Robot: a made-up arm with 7 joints.
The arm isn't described. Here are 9 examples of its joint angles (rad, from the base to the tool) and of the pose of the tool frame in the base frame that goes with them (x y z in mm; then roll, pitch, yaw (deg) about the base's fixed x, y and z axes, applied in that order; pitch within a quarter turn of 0, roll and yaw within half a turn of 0).
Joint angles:
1: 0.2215 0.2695 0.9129 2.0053 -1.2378 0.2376 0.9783
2: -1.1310 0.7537 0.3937 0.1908 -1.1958 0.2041 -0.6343
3: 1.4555 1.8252 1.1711 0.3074 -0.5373 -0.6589 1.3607
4: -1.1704 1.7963 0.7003 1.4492 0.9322 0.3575 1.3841
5: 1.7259 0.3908 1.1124 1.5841 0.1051 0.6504 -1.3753
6: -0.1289 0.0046 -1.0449 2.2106 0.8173 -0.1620 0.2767
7: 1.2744 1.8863 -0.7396 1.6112 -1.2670 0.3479 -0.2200
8: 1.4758 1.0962 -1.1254 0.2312 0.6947 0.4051 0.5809
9: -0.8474 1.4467 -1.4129 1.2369 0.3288 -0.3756 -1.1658
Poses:
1: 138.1 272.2 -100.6 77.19 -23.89 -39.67
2: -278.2 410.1 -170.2 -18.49 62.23 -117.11
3: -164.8 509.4 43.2 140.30 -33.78 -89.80
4: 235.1 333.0 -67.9 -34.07 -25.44 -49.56
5: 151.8 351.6 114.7 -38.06 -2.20 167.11
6: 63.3 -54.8 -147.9 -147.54 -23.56 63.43
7: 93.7 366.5 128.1 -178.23 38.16 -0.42
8: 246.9 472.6 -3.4 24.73 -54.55 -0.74
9: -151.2 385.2 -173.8 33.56 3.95 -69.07
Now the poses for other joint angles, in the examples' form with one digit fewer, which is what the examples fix.
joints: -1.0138 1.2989 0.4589 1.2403 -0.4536 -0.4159 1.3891
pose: 87 421 -149 -32.0 8.2 -95.2
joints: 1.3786 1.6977 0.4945 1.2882 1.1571 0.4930 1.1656
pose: -97 387 194 134.1 -16.3 -159.9
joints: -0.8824 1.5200 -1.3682 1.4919 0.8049 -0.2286 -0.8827
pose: -138 350 -166 24.9 16.6 -44.7
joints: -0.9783 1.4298 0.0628 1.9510 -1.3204 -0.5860 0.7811
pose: 93 269 -164 -14.4 1.2 -174.0
